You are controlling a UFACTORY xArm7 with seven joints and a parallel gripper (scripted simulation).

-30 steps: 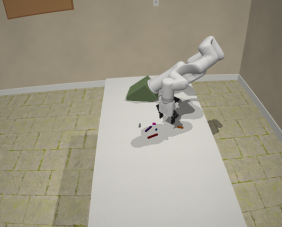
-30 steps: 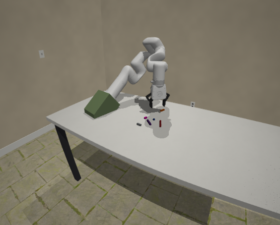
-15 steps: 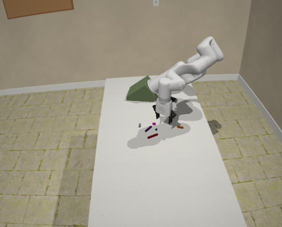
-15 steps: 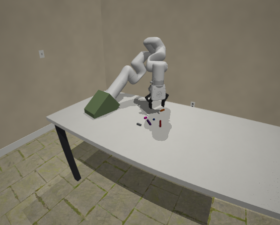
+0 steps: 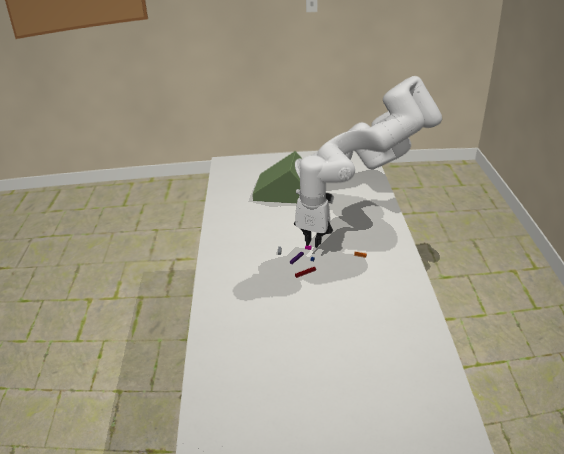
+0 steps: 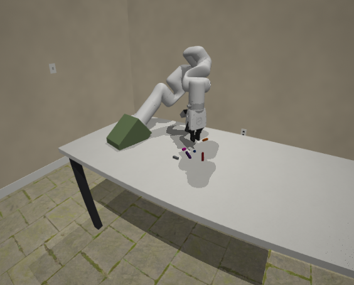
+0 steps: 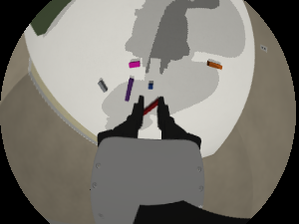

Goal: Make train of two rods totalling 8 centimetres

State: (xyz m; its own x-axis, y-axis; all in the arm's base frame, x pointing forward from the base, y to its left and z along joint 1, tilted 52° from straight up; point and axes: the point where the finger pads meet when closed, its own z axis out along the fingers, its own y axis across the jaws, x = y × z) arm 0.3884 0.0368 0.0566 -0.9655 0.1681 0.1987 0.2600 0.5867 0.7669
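The blue rod lies 8 cm below my hand. The rest, counted from my hand: red rod 7 cm ahead, 2 cm to the right, 8 cm below; magenta rod 6 cm behind, 2 cm to the right, 8 cm below; purple rod 5 cm to the right, 8 cm below.
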